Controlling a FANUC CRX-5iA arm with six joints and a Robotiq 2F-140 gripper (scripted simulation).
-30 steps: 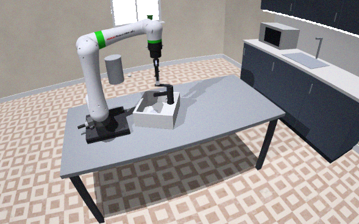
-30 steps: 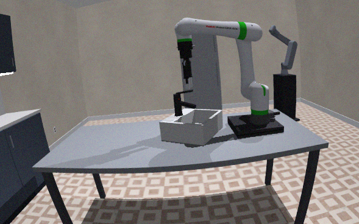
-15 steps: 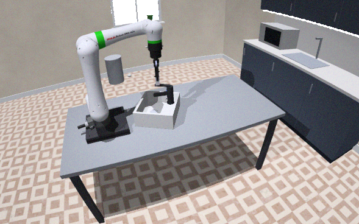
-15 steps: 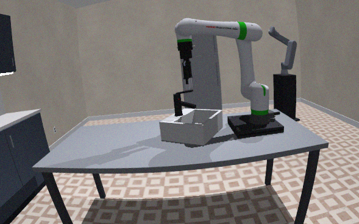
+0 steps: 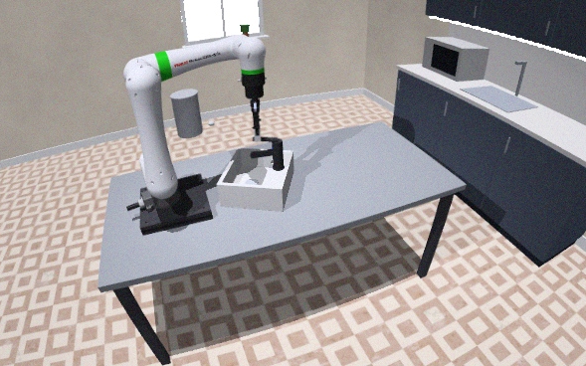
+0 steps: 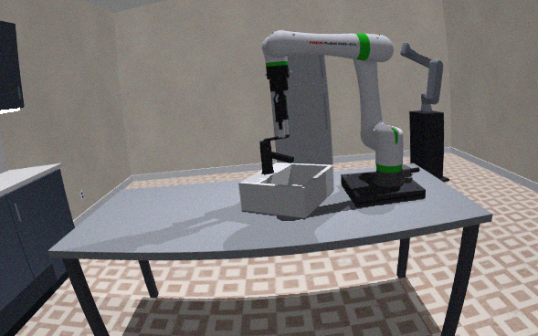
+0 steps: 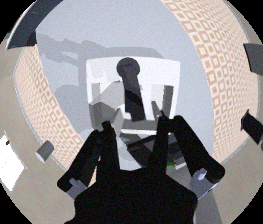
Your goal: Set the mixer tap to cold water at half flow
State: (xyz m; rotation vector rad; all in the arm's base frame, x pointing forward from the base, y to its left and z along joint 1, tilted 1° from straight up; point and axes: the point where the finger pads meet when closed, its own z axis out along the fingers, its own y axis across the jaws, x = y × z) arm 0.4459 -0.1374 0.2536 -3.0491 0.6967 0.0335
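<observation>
The lever is 3 cm ahead of my hand, 1 cm to the right of it and 4 cm below it. Round my hand: white basin 1 cm behind, 4 cm to the left, 27 cm below.
</observation>
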